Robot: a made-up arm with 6 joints. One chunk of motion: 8 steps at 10 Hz.
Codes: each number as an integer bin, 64 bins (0 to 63) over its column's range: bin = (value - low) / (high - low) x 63, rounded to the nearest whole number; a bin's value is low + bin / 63 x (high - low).
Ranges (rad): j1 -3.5..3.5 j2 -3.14..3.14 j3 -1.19..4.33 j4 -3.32..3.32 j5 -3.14..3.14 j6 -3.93..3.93
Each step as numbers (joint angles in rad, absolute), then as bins.
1 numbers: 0.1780 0.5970 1.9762 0.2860 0.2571 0.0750
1 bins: 33 37 36 34 34 32
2 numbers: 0.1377 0.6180 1.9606 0.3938 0.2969 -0.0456
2 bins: 33 38 36 35 34 31
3 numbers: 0.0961 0.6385 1.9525 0.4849 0.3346 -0.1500
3 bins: 32 38 36 36 35 30
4 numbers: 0.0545 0.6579 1.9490 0.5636 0.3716 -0.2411
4 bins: 32 38 36 37 35 30
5 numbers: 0.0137 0.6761 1.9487 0.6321 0.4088 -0.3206
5 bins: 32 38 36 37 36 29
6 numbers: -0.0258 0.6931 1.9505 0.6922 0.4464 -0.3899
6 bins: 31 38 36 38 36 28
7 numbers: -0.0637 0.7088 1.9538 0.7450 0.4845 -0.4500
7 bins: 31 39 36 39 36 28
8 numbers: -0.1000 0.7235 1.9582 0.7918 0.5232 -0.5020
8 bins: 31 39 36 39 37 27
